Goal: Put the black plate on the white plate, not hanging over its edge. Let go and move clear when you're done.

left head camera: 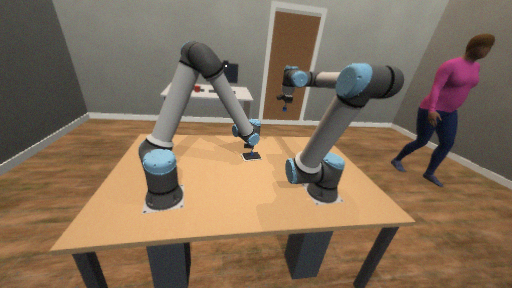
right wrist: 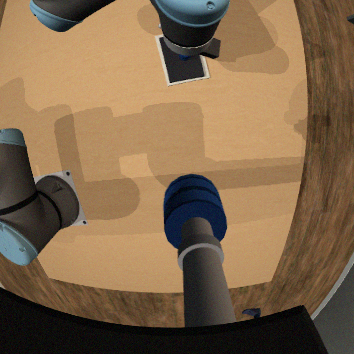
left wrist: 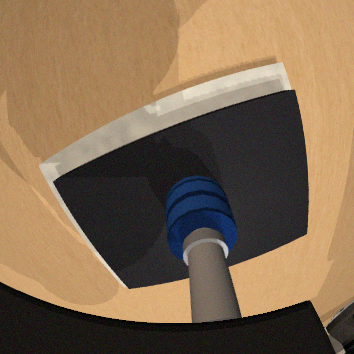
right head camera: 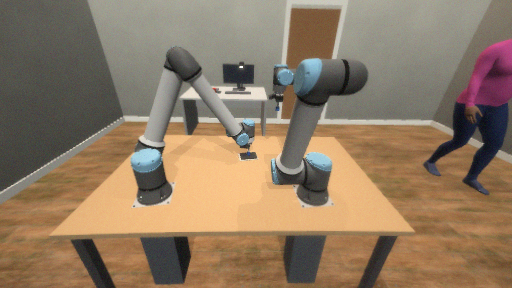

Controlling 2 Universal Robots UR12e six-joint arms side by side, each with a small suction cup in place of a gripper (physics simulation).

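Places are measured from the left arm's base along level axes (x right, y ahead, z up), in metres.
Pixels of known places: left hand at its tool point: (left head camera: 251, 155) (right wrist: 184, 56) (left wrist: 193, 193) (right head camera: 248, 155); right hand at its tool point: (left head camera: 284, 110) (right wrist: 190, 200) (right head camera: 277, 110); left arm's base at its link origin: (left head camera: 165, 197) (right head camera: 155, 193); right arm's base at its link origin: (left head camera: 321, 192) (right wrist: 56, 200) (left wrist: 353, 307) (right head camera: 312, 194).
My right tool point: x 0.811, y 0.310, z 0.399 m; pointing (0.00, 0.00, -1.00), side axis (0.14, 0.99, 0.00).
Ahead of a thing's pixels: the offset from my right tool point to its top centre. Level surfaces: height alone.
The black plate {dx -0.199, dy +0.042, dz -0.383 m} (left head camera: 256, 156) (right head camera: 253, 156) (left wrist: 265, 150) (right wrist: 181, 70) is a flat dark rectangle, held level by my left gripper (left head camera: 252, 153) (right head camera: 248, 154) (left wrist: 200, 200) (right wrist: 184, 57), whose blue suction cup is on its upper face. It lies over the white plate {dx -0.203, dy +0.044, dz -0.393 m} (left wrist: 120, 131) (right wrist: 190, 80) and covers most of it. In the left wrist view, a white strip shows along the upper edge and a thin sliver along the left edge. I cannot tell if the plates touch. My right gripper (left head camera: 285, 109) (right head camera: 277, 108) (right wrist: 194, 195) carries nothing, high in the air.
Both arms are mounted on the wooden table {dz -0.398 m} (left head camera: 215, 210) (right head camera: 215, 205). A white desk (left head camera: 242, 93) (right head camera: 257, 93) with a monitor (right head camera: 238, 74) stands behind it. A person in a pink top (left head camera: 450, 85) (right head camera: 495, 75) is at the right.
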